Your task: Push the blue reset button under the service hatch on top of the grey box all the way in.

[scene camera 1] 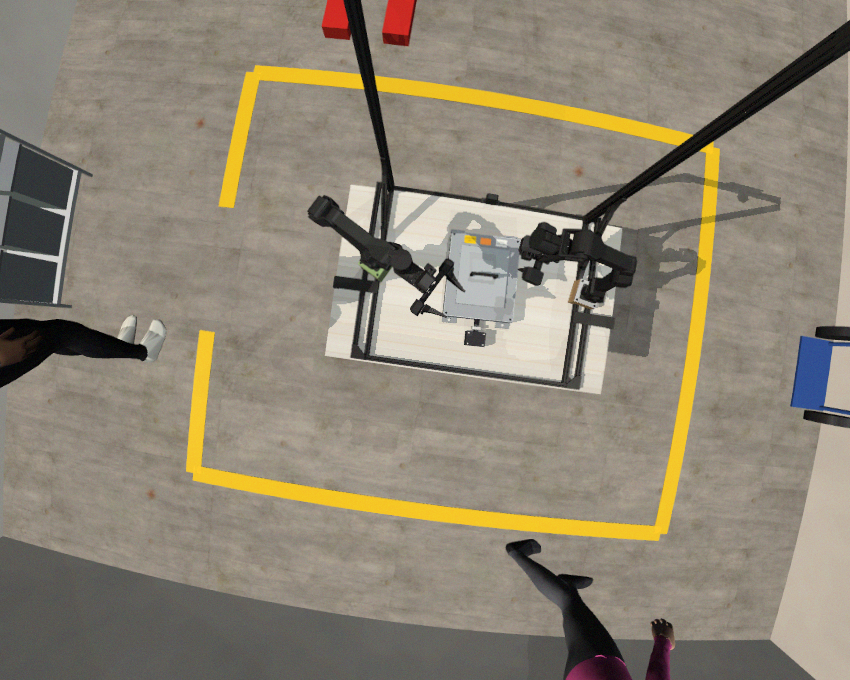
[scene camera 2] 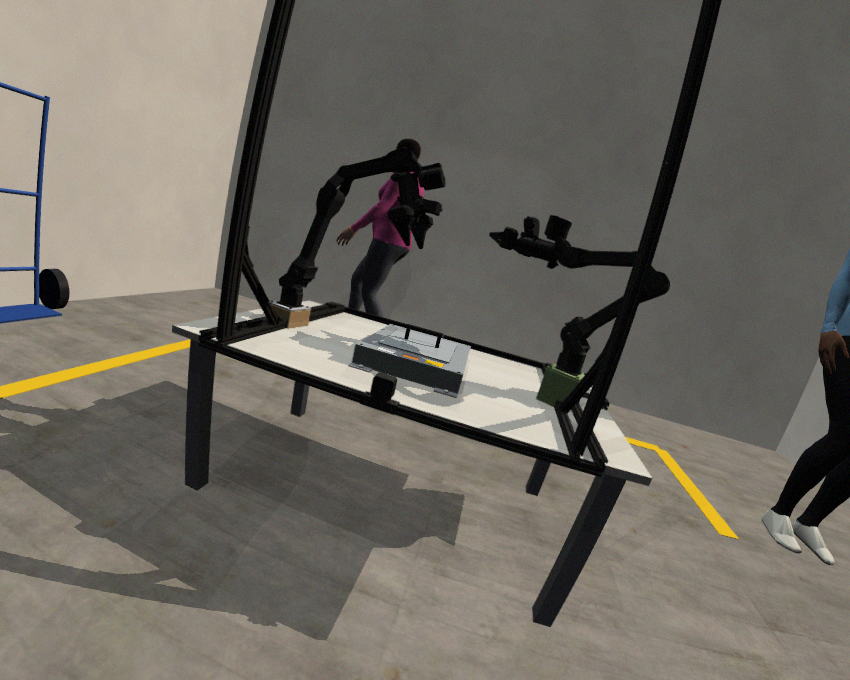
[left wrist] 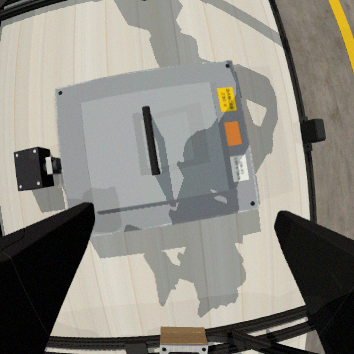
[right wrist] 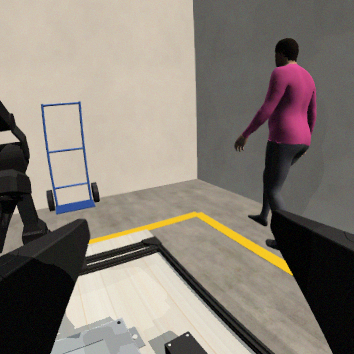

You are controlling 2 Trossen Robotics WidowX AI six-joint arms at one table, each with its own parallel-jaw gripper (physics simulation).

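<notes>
The grey box lies flat on the table. Its service hatch is a flat panel lying down on top, with a black bar handle upright on it. The blue reset button does not show in any view; the hatch covers that area. My left gripper is open and empty, high above the table, pointing down beside the box. My right gripper is open and empty, raised high and roughly level.
A black block sits beside the box's edge. Yellow and orange labels are on the box. Black frame bars edge the table, with uprights at both ends. A person in pink stands beyond.
</notes>
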